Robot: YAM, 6 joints.
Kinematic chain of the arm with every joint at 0, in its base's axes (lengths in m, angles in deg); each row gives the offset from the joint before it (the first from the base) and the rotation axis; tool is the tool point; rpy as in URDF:
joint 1: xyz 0 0 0.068 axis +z
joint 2: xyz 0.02 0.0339 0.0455 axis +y
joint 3: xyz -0.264 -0.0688 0 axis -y
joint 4: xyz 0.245 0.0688 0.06 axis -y
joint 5: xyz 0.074 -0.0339 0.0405 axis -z
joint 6: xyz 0.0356 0 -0.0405 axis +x
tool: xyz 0 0 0 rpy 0 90 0
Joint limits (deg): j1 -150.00..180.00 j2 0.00..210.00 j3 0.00..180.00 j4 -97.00..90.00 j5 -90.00..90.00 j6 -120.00..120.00
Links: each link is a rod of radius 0.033 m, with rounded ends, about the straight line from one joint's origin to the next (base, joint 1, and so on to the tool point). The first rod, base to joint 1, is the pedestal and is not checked.
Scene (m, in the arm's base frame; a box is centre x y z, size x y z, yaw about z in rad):
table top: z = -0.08
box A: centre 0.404 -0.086 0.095 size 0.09 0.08 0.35 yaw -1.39
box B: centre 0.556 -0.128 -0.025 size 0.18 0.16 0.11 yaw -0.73
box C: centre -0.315 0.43 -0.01 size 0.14 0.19 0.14 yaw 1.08
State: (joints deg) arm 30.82 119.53 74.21 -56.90 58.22 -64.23
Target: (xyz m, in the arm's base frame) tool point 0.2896 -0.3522 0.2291
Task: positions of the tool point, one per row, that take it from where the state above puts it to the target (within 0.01 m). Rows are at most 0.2 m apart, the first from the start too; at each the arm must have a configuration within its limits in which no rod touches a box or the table.
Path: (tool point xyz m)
1: 0.3495 0.1874 0.2232
2: 0.3506 0.2034 0.3527
3: 0.3075 0.1893 0.4905
4: 0.2201 0.1405 0.6129
5: 0.0978 0.0587 0.6959
6: -0.0425 -0.0466 0.7208
7: 0.0853 0.0244 0.7080
8: 0.2226 0.0233 0.6545
9: 0.3307 -0.0434 0.5683
10: 0.3814 -0.1509 0.4606
11: 0.3645 -0.2647 0.3436
12: 0.2896 -0.3522 0.2291

